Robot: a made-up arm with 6 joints.
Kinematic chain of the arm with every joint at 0, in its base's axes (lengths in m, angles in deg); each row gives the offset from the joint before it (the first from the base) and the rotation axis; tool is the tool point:
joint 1: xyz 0 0 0.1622 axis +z
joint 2: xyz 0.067 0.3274 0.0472 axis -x
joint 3: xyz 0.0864 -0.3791 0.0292 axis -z
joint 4: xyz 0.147 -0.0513 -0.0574 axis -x
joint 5: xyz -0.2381 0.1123 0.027 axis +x
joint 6: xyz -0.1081 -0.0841 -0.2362 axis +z
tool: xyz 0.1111 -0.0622 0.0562
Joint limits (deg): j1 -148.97..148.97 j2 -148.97..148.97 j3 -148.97..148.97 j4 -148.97..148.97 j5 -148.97..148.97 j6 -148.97..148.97
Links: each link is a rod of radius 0.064 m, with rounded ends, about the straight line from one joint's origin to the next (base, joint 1, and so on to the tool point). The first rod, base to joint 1, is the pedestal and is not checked.
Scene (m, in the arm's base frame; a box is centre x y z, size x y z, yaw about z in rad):
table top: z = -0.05
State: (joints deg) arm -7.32 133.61 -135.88 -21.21 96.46 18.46
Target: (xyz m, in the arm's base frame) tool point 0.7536 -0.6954 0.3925
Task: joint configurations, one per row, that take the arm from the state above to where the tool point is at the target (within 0.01 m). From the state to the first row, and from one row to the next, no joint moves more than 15 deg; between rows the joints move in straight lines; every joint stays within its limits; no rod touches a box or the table.
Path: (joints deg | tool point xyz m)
1: -21.87 135.53 -137.52 -23.68 100.20 10.70 | 0.3312 0.7284 0.6187
2: -36.42 137.45 -139.15 -26.16 103.93 2.94 | 0.5294 0.6437 0.5996
3: -50.97 139.37 -140.79 -28.63 107.67 -4.82 | 0.7075 0.5031 0.5769
4: -65.52 141.29 -142.42 -31.10 111.41 -12.58 | 0.8482 0.3108 0.5499
5: -80.07 143.21 -144.06 -33.58 115.15 -20.34 | 0.9350 0.0762 0.5179
6: -94.62 145.13 -145.70 -36.05 118.88 -28.10 | 0.9531 -0.1846 0.4809
7: -109.17 147.05 -147.33 -38.52 122.62 -35.86 | 0.8934 -0.4503 0.4390
8: -123.72 148.97 -148.97 -41.00 126.36 -43.63 | 0.7536 -0.6954 0.3925

